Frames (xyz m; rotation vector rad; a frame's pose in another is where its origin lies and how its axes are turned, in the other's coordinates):
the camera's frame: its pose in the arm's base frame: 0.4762 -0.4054 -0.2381 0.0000 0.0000 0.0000
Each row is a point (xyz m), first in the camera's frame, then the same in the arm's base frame.
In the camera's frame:
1: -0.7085 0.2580 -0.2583
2: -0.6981 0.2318 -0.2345
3: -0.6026 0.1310 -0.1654
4: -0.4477 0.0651 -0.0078
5: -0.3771 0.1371 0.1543
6: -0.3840 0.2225 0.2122
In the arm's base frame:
1: -0.2323 -0.1474 -0.4964
2: -0.2219 -0.1736 -0.4726
3: -0.1264 -0.2744 -0.4035
4: 0.0285 -0.3403 -0.2459
5: 0.0991 -0.2683 -0.0838
6: 0.0922 -0.1829 -0.0259

